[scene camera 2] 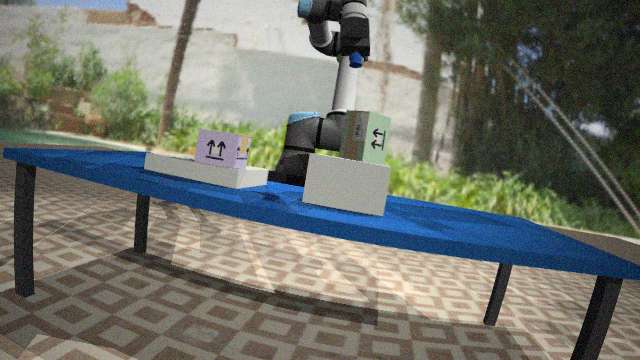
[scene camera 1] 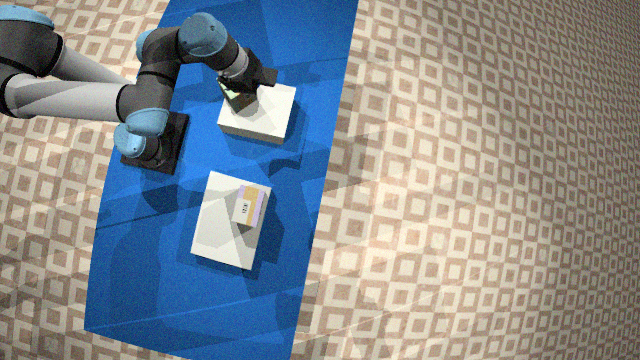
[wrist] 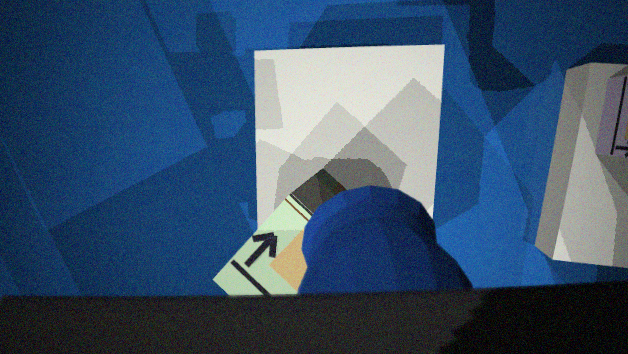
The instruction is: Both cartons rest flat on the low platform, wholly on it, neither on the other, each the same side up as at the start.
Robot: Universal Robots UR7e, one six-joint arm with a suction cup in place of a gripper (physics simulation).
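Seen in the pictures: end effector, tool point: (scene camera 2: 355, 65) (wrist: 368, 247); arm's base, origin of the base link: (scene camera 2: 295, 174) (scene camera 1: 155, 149).
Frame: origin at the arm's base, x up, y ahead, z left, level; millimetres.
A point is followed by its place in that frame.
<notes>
A green carton (scene camera 1: 229, 93) @(x 227, y 308, z 184 mm) (scene camera 2: 365, 137) @(x 154, y 382, z 231 mm) (wrist: 284, 219) @(x 227, y 366, z 237 mm) lies on a corner of the tall white block (scene camera 1: 272, 111) @(x 88, y 448, z 195 mm) (scene camera 2: 345, 186) @(x 23, y 511, z 203 mm) (wrist: 348, 88) @(x 88, y 469, z 202 mm), partly overhanging its edge. Its arrows point sideways. A purple carton (scene camera 1: 248, 206) @(x 108, y 426, z -152 mm) (scene camera 2: 221, 148) @(x 63, y 468, z -137 mm) rests flat on the low white platform (scene camera 1: 215, 228) @(x 15, y 307, z -255 mm) (scene camera 2: 193, 171) @(x -10, y 478, z -208 mm), arrows up, near one edge. My blue suction cup (scene camera 2: 356, 59) (wrist: 365, 242) hangs straight above the green carton with a clear gap and holds nothing. In the overhead view the wrist hides the cup and most of the green carton.
Both white blocks stand on a blue table (scene camera 1: 247, 303) @(x -33, y 459, z -543 mm) (scene camera 2: 426, 228) @(x -32, y 602, z 403 mm). The arm's dark base (scene camera 1: 161, 143) @(x 73, y 54, z 17 mm) sits at the table's left side between them. A patterned tile floor (scene camera 1: 418, 178) lies beyond the table's edge.
</notes>
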